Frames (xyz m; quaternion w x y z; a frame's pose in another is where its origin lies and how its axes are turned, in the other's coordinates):
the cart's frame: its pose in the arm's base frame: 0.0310 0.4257 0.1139 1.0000 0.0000 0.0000 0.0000
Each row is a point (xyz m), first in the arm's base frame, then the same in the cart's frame.
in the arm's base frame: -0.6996 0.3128 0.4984
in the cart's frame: -0.7306 -0.1129 0.3845
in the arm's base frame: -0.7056 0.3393 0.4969
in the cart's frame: -0.7366 -0.0864 0.3830
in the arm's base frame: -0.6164 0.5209 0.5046
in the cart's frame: -0.6474 0.0952 0.3907
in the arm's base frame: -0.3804 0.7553 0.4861
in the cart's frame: -0.4114 0.3296 0.3722
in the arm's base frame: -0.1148 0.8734 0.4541
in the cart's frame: -0.1458 0.4477 0.3402
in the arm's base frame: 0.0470 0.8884 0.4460
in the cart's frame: 0.0160 0.4627 0.3321
